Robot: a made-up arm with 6 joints.
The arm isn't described. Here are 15 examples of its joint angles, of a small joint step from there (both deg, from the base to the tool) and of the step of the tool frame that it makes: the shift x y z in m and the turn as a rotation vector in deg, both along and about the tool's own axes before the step.
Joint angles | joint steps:
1: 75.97 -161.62 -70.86 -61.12 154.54 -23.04 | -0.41 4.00 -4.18 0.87 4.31 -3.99
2: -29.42 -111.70 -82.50 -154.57 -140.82 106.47 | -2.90 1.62 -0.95 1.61 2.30 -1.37
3: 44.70 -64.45 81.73 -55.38 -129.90 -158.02 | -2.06 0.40 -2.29 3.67 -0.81 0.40
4: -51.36 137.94 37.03 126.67 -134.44 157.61 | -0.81 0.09 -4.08 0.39 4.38 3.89
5: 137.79 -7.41 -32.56 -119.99 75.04 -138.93 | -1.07 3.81 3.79 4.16 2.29 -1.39
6: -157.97 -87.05 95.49 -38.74 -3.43 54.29 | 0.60 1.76 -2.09 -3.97 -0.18 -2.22
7: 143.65 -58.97 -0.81 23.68 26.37 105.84 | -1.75 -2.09 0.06 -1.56 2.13 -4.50
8: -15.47 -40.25 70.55 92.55 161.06 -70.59 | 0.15 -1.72 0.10 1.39 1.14 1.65
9: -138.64 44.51 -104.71 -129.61 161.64 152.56 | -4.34 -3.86 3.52 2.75 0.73 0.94
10: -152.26 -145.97 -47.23 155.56 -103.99 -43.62 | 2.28 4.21 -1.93 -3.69 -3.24 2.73
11: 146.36 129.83 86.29 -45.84 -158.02 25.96 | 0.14 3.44 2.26 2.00 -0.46 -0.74
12: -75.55 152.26 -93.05 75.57 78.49 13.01 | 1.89 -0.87 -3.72 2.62 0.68 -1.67
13: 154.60 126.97 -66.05 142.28 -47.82 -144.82 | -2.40 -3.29 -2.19 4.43 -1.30 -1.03
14: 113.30 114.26 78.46 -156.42 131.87 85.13 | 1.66 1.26 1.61 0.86 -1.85 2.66
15: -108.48 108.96 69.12 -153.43 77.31 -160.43 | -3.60 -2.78 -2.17 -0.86 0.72 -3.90
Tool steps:
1: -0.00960 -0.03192 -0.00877 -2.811 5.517 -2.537
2: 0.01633 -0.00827 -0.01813 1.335 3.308 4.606
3: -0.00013 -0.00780 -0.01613 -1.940 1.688 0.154
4: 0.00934 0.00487 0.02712 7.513 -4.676 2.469
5: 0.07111 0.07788 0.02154 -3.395 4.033 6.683
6: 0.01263 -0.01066 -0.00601 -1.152 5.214 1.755
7: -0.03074 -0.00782 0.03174 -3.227 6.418 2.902
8: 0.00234 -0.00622 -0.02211 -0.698 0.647 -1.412
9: -0.01076 0.02825 0.01420 -2.817 -1.696 -1.314
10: 0.03815 -0.03874 -0.01689 7.495 -2.136 3.267
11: -0.03834 0.03849 -0.01045 -4.529 -1.512 3.268
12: -0.04634 -0.01497 -0.02515 -0.844 6.950 -2.301
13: 0.06657 0.03833 -0.02348 3.193 -4.018 -0.534
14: -0.00579 0.02715 0.01163 4.384 0.070 -2.399
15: 0.04384 -0.02651 -0.05754 3.678 1.048 4.517
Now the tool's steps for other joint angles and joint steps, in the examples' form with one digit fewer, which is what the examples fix.
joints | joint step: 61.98 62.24 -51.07 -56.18 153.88 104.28 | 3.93 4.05 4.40 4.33 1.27 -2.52
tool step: -0.0148 -0.0712 0.0725 -2.92 9.73 10.33
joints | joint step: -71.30 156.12 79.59 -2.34 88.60 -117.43 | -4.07 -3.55 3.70 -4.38 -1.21 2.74
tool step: -0.0081 0.0136 -0.0266 -2.19 0.48 -1.04
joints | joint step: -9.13 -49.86 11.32 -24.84 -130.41 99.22 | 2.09 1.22 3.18 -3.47 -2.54 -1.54
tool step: -0.0399 0.0377 -0.0009 -1.45 -1.16 1.01
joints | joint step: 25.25 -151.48 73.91 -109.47 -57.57 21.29 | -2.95 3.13 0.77 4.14 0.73 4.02
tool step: -0.0075 -0.0515 -0.0435 5.00 -7.40 -0.64
